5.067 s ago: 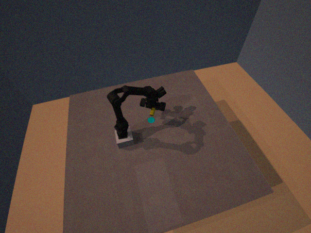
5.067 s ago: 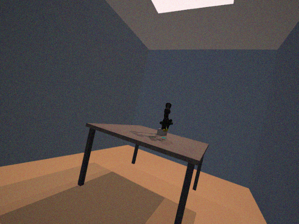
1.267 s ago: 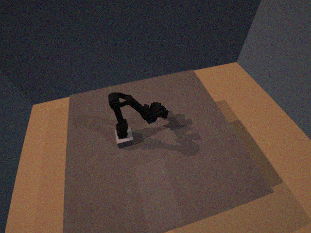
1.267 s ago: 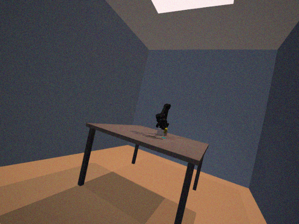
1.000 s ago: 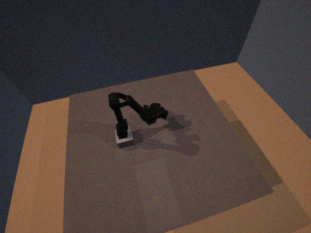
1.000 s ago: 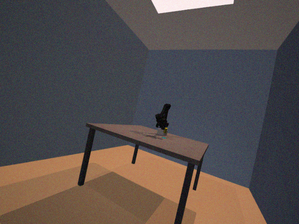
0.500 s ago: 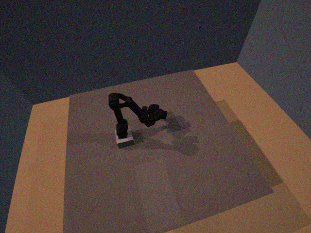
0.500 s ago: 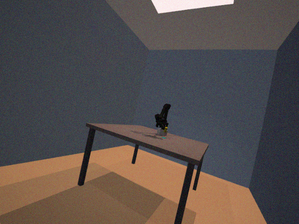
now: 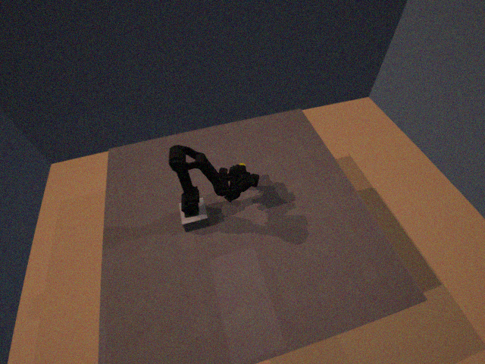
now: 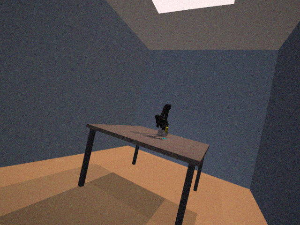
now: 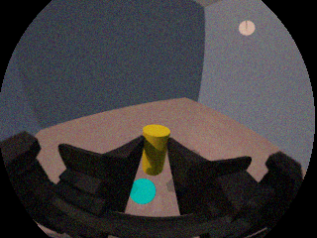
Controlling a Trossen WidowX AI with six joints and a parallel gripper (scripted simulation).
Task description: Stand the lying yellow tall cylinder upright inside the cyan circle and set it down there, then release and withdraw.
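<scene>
Right now the cyan circle is 14 cm below my gripper tip, 4 cm behind it and 1 cm to the right of it. Also, from my gripper tip: yellow tall cylinder (2 cm below).
</scene>
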